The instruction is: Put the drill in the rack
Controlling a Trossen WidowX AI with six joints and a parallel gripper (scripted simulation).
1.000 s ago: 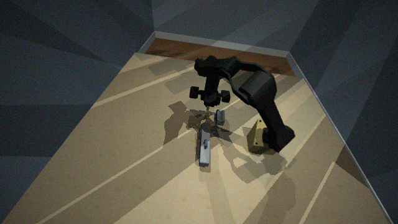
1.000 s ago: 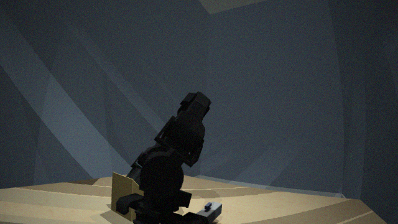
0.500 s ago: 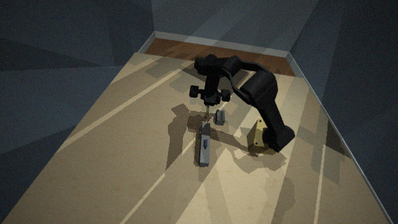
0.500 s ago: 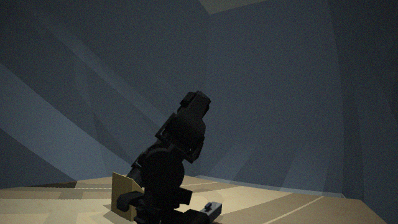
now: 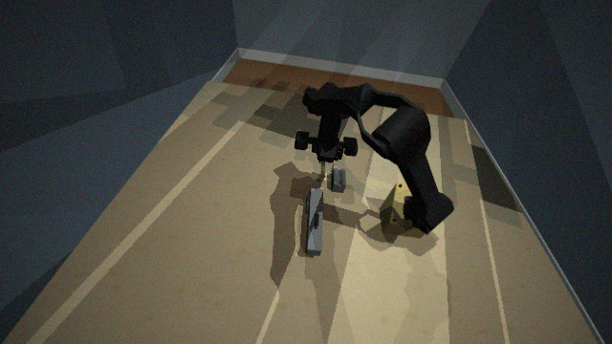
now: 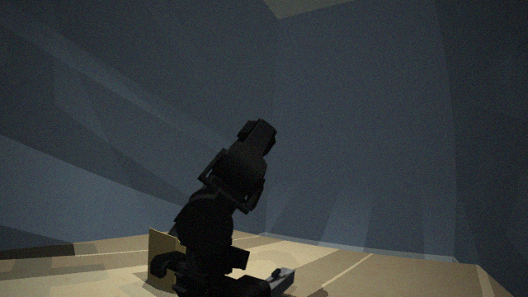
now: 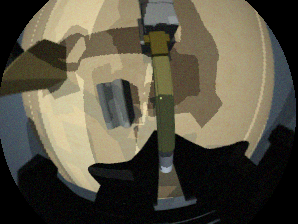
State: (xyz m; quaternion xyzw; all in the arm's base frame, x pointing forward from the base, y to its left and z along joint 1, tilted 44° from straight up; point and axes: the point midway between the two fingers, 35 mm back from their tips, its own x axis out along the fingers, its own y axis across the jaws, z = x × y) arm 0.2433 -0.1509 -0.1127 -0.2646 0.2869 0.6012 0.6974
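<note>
Right now the drill is 4 cm to the left of my gripper tip and 3 cm above it. Also, from my gripper tip: grey housing: 3 cm ahead, 20 cm to the left, 1 cm below; then small grey rack: 6 cm behind, 4 cm to the left, 4 cm below; then key: 3 cm ahead, 23 cm to the left.
</note>
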